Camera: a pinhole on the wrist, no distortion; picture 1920 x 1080 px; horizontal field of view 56.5 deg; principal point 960.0 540.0 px. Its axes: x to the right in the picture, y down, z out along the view. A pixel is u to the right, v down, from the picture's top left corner.
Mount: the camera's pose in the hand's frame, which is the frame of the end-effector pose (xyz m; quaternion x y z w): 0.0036 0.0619 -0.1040 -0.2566 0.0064 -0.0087 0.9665
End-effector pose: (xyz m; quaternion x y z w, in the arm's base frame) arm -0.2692 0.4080 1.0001 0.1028 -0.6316 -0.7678 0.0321
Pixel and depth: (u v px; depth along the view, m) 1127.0 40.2 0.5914
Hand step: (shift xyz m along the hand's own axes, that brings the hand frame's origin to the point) 0.0666 0.2104 0.4911
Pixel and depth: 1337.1 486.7 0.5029
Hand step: 0.1180 0.2961 0.3392
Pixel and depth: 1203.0 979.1 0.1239
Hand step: 0.0229 0.1494 -0.0117
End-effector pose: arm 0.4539 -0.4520 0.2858 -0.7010 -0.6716 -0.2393 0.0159
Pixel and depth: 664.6 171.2 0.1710
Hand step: -0.0223 0.1166 0.0622
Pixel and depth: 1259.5 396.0 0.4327
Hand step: 0.0829 0.2447 0.2884
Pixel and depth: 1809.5 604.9 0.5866
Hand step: 0.2926 0.3657 0.3925
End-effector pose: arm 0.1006 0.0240 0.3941 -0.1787 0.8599 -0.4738 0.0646
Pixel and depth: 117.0 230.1 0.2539
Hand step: -0.1125 0.1520 0.1392
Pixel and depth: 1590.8 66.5 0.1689
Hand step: 0.0655 0.1056 0.0644
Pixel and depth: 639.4 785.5 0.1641
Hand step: -0.0228 0.1634 0.0275
